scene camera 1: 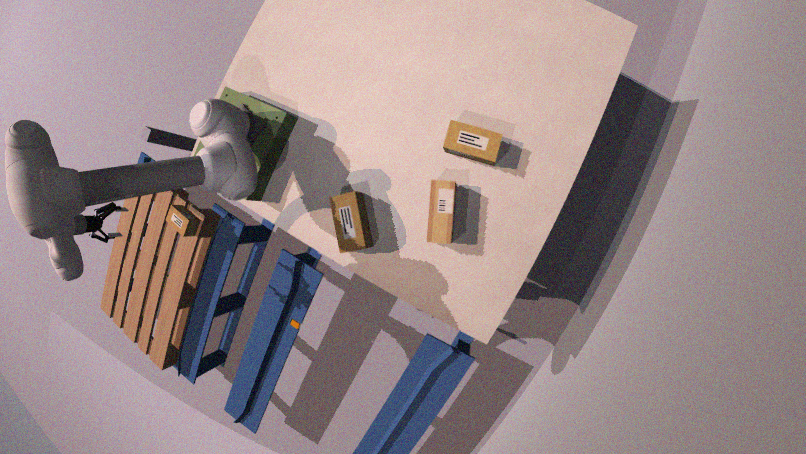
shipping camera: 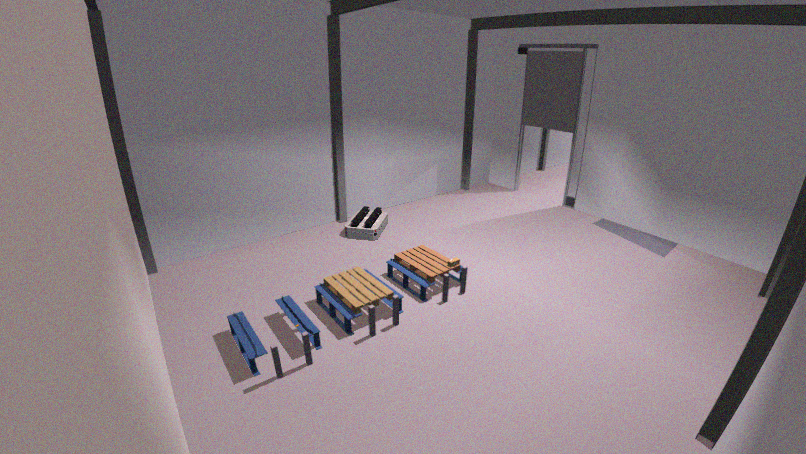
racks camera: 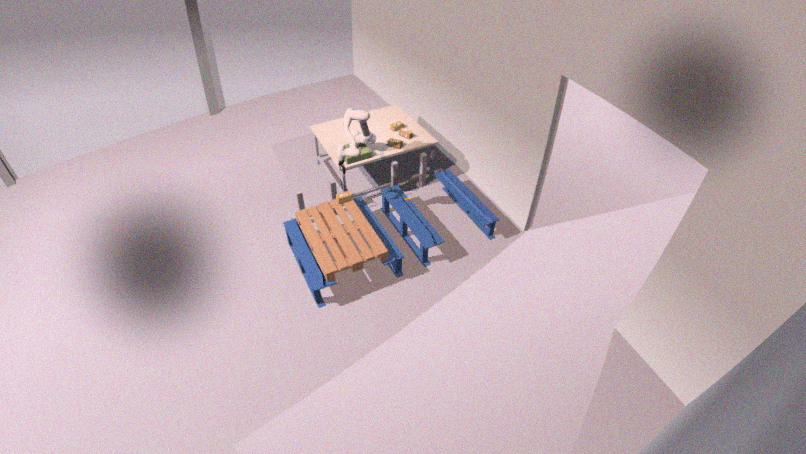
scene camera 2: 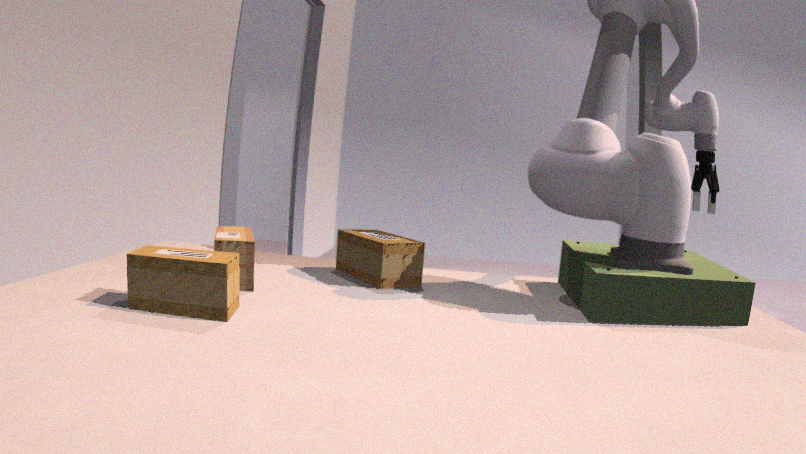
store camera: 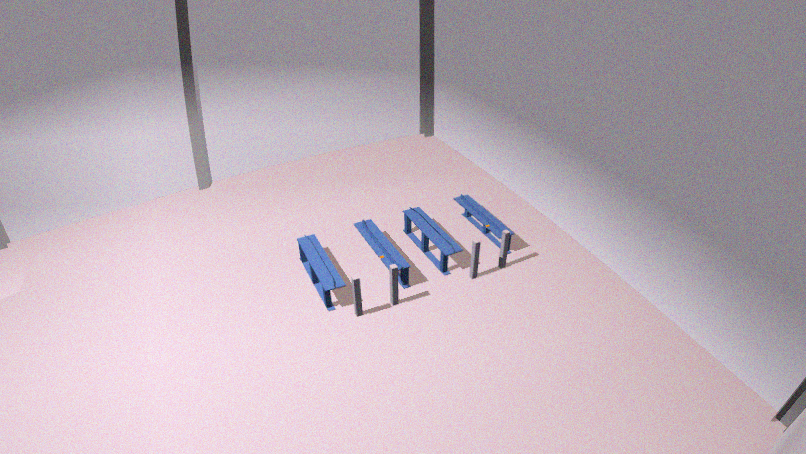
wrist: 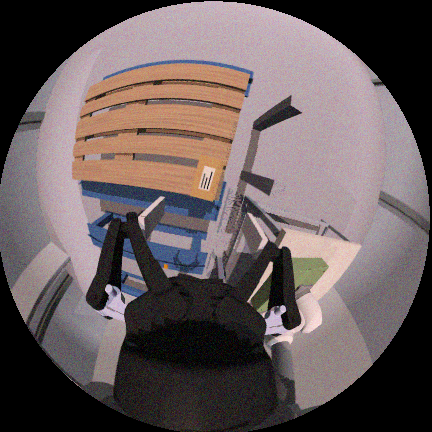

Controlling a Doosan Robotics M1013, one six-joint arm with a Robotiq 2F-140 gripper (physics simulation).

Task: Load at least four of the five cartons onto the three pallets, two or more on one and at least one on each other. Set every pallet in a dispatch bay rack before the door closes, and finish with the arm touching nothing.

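Places are measured from the arm's base along level axes (x ahead, y left, z up), in centimetres.
Pixels of known places: gripper, fingertip midpoint: (scene camera 1: pixel 123 222) (racks camera: pixel 342 173) (scene camera 2: pixel 703 212) (wrist: pixel 204 213); arm's base at its link origin: (scene camera 1: pixel 242 131) (scene camera 2: pixel 649 263) (wrist: pixel 296 293).
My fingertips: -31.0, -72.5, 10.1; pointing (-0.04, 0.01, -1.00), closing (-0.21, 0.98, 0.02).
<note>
Ahead of a thing's pixels: the offset from my fingertips to its top centre, as dx, dy, dz.
My gripper (scene camera 1: pixel 119 222) (scene camera 2: pixel 703 204) (wrist: pixel 204 213) is open and empty, off the table edge and above the floor, near a pallet (scene camera 1: pixel 143 265) (racks camera: pixel 369 234) (wrist: pixel 165 120) on a blue rack. One carton {-0.8, -0.2, -36.1} (scene camera 1: pixel 179 219) (racks camera: pixel 343 196) (wrist: pixel 207 177) lies at that pallet's corner, clear of the fingers. Three cartons lie apart on the table: one {+109.0, +121.4, -10.6} (scene camera 1: pixel 472 142) (scene camera 2: pixel 183 284), another {+115.3, +96.0, -10.3} (scene camera 1: pixel 441 211), and a third {+91.9, +72.6, -10.5} (scene camera 1: pixel 350 222) (scene camera 2: pixel 380 262). In the shipping view, a reddish pallet (shipping camera: pixel 423 259) bearing a carton (shipping camera: pixel 453 262) and a yellowish pallet (shipping camera: pixel 358 290) without a visible carton sit on racks.
A low white vehicle (shipping camera: pixel 360 232) with black rails stands behind the racked pallets. A grey door panel (shipping camera: pixel 552 90) hangs partway down its doorway. Blue rack beams (scene camera 1: pixel 276 338) (shipping camera: pixel 246 335) (store camera: pixel 319 262) bear no pallets. Dark posts (shipping camera: pixel 277 362) (store camera: pixel 357 297) stand by rack ends. The arm stands on a green base (scene camera 2: pixel 665 298).
</note>
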